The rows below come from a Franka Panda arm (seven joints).
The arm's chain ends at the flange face. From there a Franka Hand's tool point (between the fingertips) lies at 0.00 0.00 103.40 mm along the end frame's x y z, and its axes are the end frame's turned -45 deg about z.
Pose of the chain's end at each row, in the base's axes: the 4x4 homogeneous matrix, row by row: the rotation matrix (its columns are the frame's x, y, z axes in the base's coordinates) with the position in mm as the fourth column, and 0 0 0 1 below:
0.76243 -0.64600 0.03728 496.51; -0.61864 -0.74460 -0.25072 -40.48; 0.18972 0.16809 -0.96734 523.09; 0 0 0 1
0.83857 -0.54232 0.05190 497.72; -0.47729 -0.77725 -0.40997 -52.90; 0.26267 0.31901 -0.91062 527.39; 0 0 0 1
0.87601 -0.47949 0.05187 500.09; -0.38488 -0.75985 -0.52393 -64.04; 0.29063 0.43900 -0.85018 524.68; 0 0 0 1
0.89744 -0.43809 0.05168 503.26; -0.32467 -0.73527 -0.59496 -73.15; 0.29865 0.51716 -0.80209 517.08; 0 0 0 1
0.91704 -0.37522 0.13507 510.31; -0.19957 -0.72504 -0.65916 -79.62; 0.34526 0.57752 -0.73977 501.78; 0 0 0 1
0.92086 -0.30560 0.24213 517.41; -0.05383 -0.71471 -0.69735 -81.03; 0.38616 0.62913 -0.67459 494.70; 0 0 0 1
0.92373 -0.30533 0.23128 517.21; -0.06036 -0.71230 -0.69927 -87.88; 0.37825 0.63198 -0.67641 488.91; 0 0 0 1
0.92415 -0.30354 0.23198 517.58; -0.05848 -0.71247 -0.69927 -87.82; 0.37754 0.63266 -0.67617 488.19; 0 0 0 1
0.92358 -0.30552 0.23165 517.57; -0.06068 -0.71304 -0.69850 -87.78; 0.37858 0.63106 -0.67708 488.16; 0 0 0 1
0.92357 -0.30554 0.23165 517.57; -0.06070 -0.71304 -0.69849 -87.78; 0.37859 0.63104 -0.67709 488.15; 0 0 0 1
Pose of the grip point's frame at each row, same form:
0.99591 0.08233 0.03728 500.36; 0.08907 -0.96396 -0.25072 -66.40; 0.01529 0.25301 -0.96734 423.07; 0 0 0 1
0.97644 0.20948 0.05190 503.09; 0.21210 -0.88709 -0.40997 -95.29; -0.03984 0.41131 -0.91062 433.23; 0 0 0 1
0.95848 0.28038 0.05187 505.45; 0.26514 -0.80945 -0.52393 -118.21; -0.10491 0.51593 -0.85018 436.77; 0 0 0 1
0.94436 0.32481 0.05168 508.60; 0.29034 -0.74949 -0.59496 -134.67; -0.15451 0.57686 -0.80209 434.14; 0 0 0 1
0.91377 0.38312 0.13507 524.28; 0.37156 -0.65380 -0.65916 -147.78; -0.16423 0.65250 -0.73977 425.29; 0 0 0 1
0.86724 0.43505 0.24213 542.45; 0.46731 -0.54344 -0.69735 -153.14; -0.17181 0.71792 -0.67459 424.95; 0 0 0 1
0.86908 0.43727 0.23128 541.12; 0.46099 -0.54635 -0.69927 -160.18; -0.17941 0.71434 -0.67641 418.97; 0 0 0 1
0.86811 0.43884 0.23198 541.57; 0.46244 -0.54514 -0.69927 -160.12; -0.18040 0.71432 -0.67617 418.27; 0 0 0 1
0.86910 0.43703 0.23165 541.52; 0.46129 -0.54710 -0.69850 -160.00; -0.17853 0.71392 -0.67708 418.15; 0 0 0 1
0.86911 0.43701 0.23165 541.52; 0.46127 -0.54712 -0.69849 -160.00; -0.17851 0.71392 -0.67709 418.14; 0 0 0 1

